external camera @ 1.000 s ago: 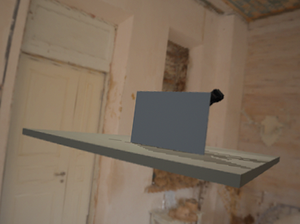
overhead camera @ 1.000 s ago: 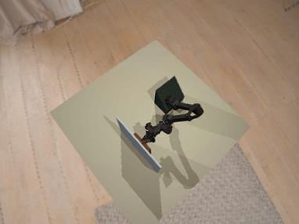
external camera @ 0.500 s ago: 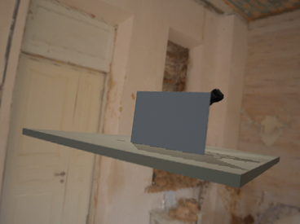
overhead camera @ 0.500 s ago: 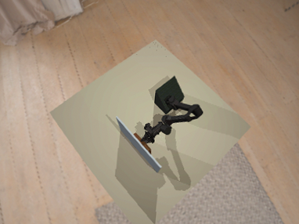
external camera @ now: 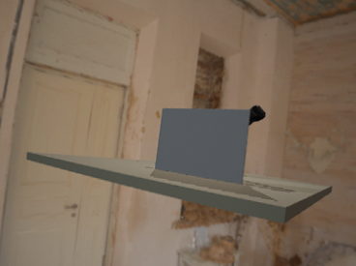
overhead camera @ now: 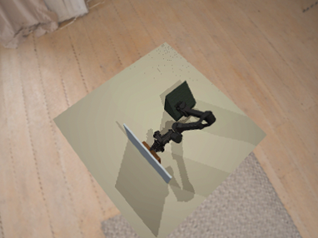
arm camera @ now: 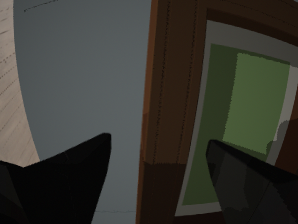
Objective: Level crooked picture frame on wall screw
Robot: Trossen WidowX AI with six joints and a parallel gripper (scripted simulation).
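Now: gripper tip 5 cm above the picture frame, 1 cm to the right of it and 1 cm short of it. The rest, counted from my gripper tip: grey-blue wall panel: 7 cm below, 2 cm ahead, 1 cm to the right.
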